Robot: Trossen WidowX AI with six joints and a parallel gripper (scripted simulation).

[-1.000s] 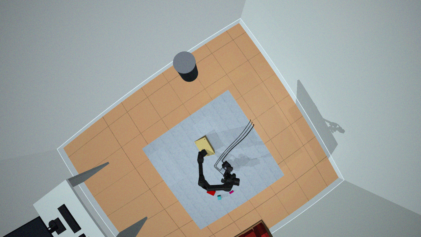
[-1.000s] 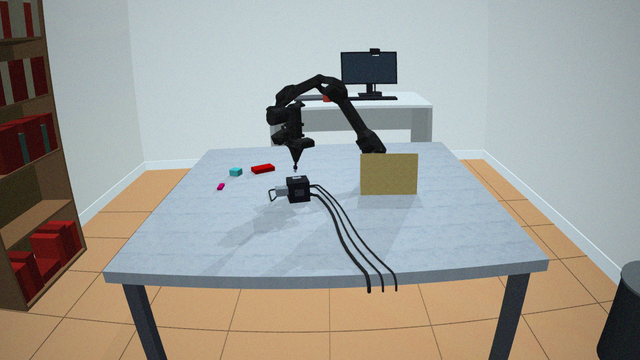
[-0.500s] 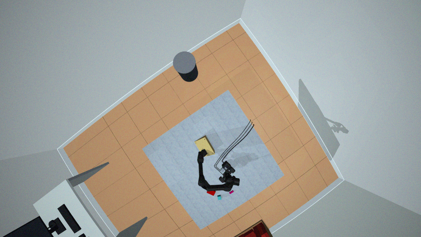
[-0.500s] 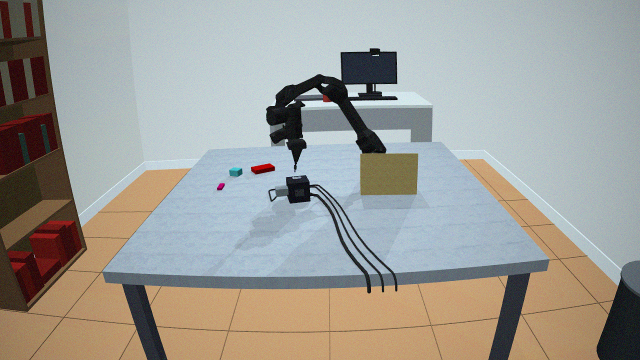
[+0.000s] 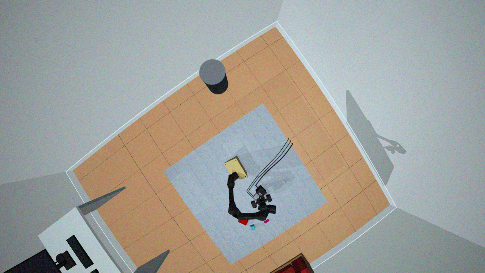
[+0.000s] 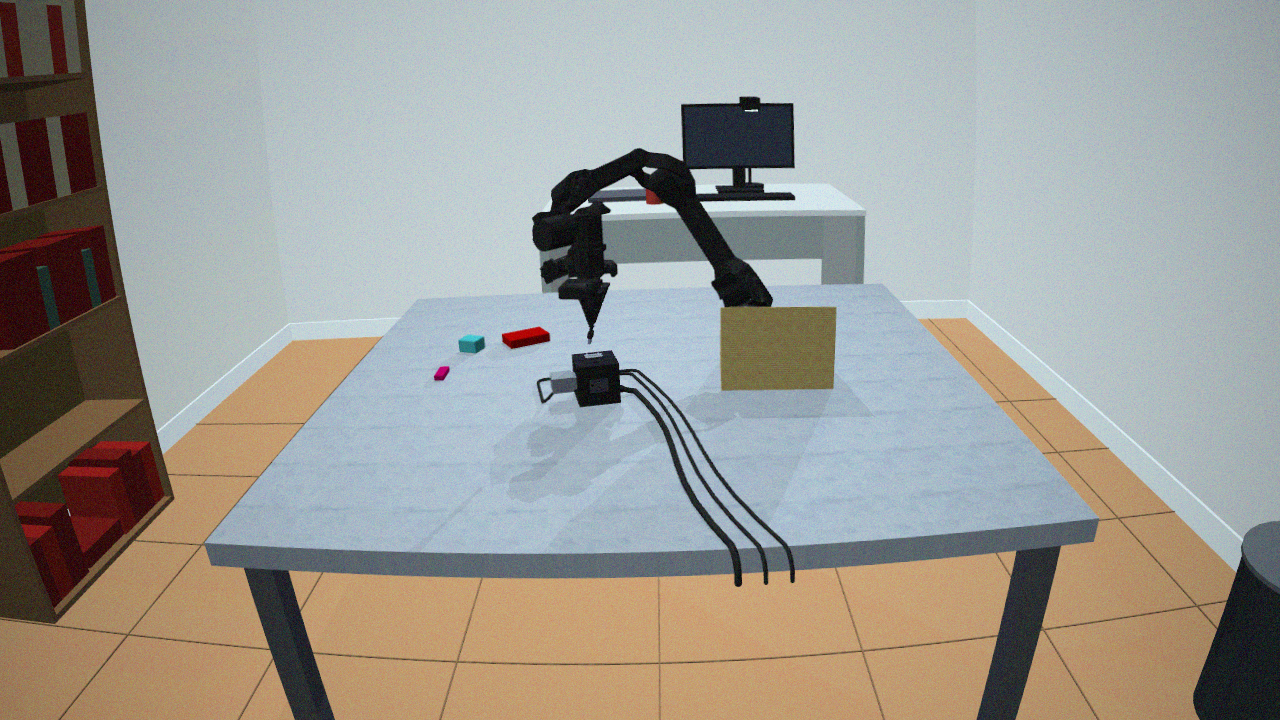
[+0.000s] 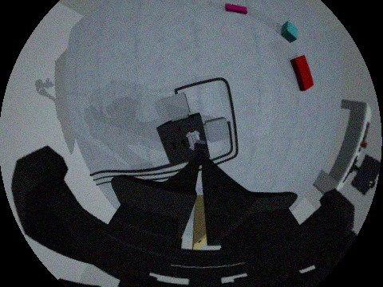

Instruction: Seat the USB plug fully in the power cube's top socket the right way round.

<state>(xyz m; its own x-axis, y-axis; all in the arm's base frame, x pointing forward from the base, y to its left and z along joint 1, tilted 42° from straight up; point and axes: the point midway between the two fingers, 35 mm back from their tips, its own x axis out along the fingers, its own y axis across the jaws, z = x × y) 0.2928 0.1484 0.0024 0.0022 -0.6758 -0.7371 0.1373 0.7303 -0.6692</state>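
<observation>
Right now my gripper tip is 2 cm above the USB plug. From my gripper tip the other things lie so: red block: 31 cm to the right, 20 cm ahead, 12 cm below; magenta piece: 34 cm ahead, 13 cm below, 9 cm to the right; cyan cube: 31 cm ahead, 25 cm to the right, 12 cm below.
</observation>
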